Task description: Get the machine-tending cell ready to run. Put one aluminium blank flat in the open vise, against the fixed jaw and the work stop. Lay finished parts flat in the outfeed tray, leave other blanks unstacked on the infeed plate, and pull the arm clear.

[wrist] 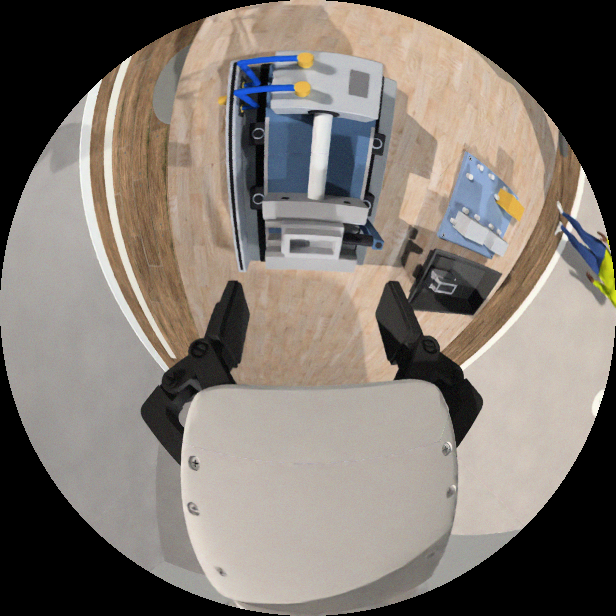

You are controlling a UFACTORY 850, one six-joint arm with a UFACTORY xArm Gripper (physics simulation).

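Note:
In the wrist view my gripper [313, 304] is open and empty, high above the wooden bench. Ahead of it lies the vise [313, 166], blue-bedded with grey jaws and a white screw. A grey part with a rectangular pocket [310, 244] lies at the vise's near end. To the right is the blue infeed plate [478, 206] with a grey aluminium blank [479, 232] lying flat on it and an orange block [510, 203] at its edge. The black outfeed tray [453, 281] below it holds one pale part [442, 281].
Blue hoses with yellow fittings [275, 74] run at the vise's far end. The bench's rounded edge curves along left and right; grey floor lies beyond. A small figure in blue and yellow [591, 258] stands at the far right.

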